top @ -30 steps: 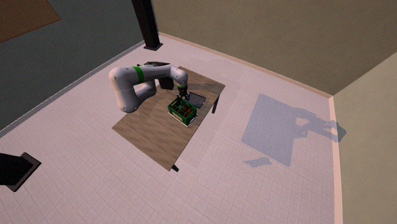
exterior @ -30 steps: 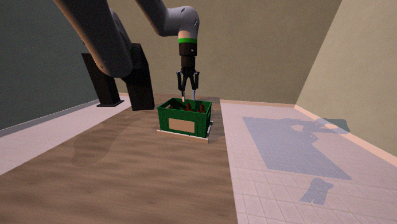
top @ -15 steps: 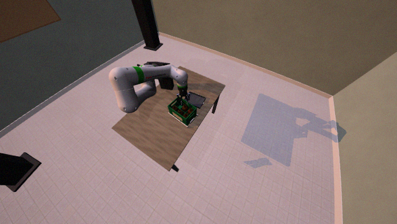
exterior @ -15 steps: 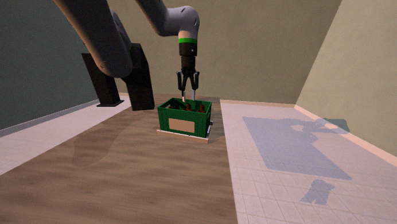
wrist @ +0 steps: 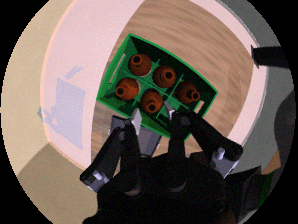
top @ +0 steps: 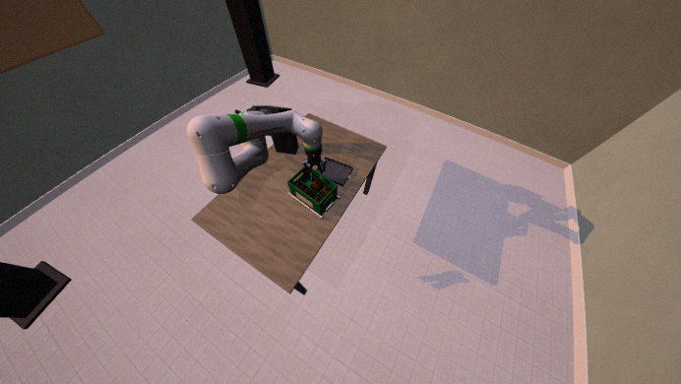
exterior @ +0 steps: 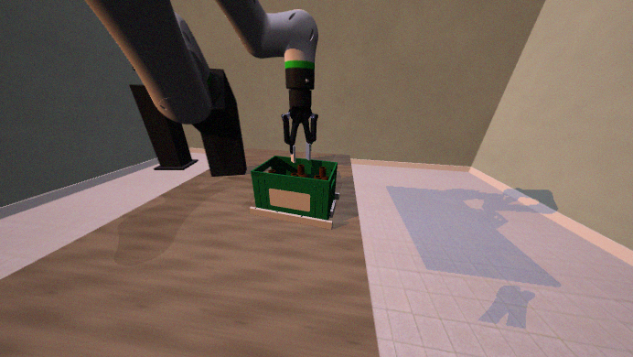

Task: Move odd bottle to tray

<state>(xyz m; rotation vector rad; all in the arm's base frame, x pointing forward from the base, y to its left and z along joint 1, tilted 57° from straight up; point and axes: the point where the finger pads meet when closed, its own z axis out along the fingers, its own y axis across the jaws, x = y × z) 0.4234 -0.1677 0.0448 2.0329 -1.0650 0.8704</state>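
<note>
The green crate lies 1 cm behind my hand, 4 cm to the right of it and 13 cm below it. Round my hand: brown bottle (2 cm behind, 9 cm to the right, 13 cm below); then dark tray (4 cm ahead, 23 cm to the left, 20 cm below).
</note>
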